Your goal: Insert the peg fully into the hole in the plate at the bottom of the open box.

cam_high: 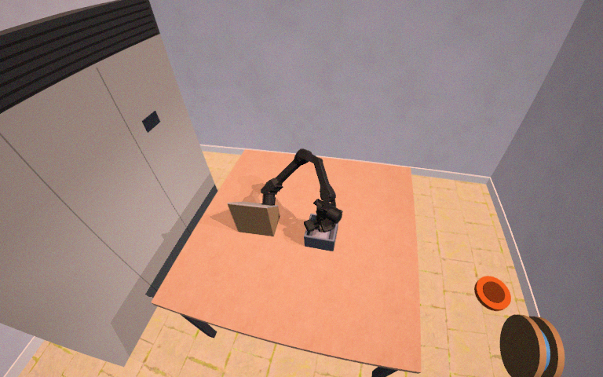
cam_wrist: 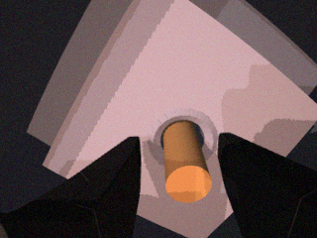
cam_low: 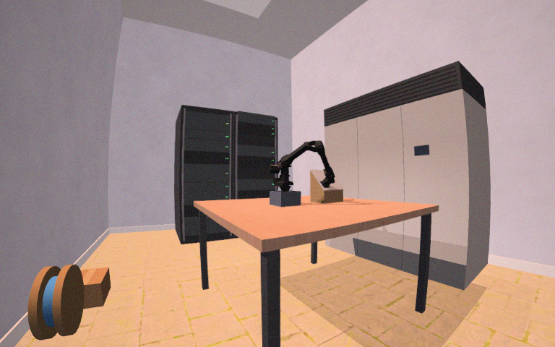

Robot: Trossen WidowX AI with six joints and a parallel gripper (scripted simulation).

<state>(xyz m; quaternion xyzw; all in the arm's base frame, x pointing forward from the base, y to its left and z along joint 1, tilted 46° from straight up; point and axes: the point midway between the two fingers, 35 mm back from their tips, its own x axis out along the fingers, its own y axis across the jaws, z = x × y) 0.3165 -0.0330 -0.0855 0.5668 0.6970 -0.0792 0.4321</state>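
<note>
Now: the peg 50 mm below my hand. From my hand the other things lie so: box (70 mm below); then pale plate (50 mm below).
</note>
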